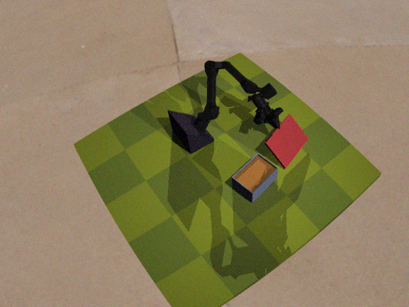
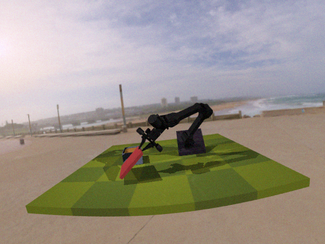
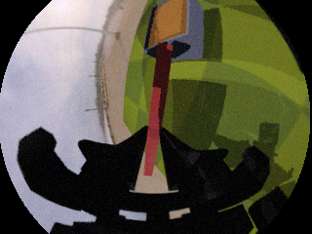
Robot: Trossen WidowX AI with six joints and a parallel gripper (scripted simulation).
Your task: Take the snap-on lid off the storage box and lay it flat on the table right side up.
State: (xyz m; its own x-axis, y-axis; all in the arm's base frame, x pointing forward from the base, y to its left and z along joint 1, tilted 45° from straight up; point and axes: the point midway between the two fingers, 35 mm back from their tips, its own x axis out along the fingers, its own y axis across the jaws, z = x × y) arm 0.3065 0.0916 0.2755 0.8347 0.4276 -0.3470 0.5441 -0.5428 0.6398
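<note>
The red lid lies 6 cm ahead of my gripper tip, 5 cm below it and 1 cm to the left of it. Also, from my gripper tip: grey-blue storage box: 25 cm to the right, 9 cm below, 9 cm ahead.
</note>
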